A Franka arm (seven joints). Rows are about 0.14 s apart.
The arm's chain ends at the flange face. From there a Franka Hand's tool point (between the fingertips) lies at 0.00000 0.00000 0.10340 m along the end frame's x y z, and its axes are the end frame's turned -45 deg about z.
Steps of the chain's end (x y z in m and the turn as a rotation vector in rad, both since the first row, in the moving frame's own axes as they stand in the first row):
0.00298, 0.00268, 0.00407, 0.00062, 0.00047, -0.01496
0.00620, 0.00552, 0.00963, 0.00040, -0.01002, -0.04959
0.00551, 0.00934, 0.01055, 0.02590, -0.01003, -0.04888
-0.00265, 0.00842, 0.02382, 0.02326, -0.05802, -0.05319
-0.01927, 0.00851, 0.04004, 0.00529, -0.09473, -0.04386
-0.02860, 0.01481, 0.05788, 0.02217, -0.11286, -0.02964
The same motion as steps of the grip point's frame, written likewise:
0.00029, 0.00399, 0.00407, 0.00011, 0.00077, -0.01496
-0.00024, 0.00754, 0.00962, 0.00737, -0.00680, -0.04959
-0.00161, 0.00785, 0.01051, 0.02541, 0.01122, -0.04888
-0.01052, -0.00179, 0.02362, 0.05747, -0.02458, -0.05319
-0.02633, -0.01476, 0.03958, 0.07072, -0.06324, -0.04386
-0.03746, -0.01950, 0.05720, 0.09548, -0.06413, -0.02964

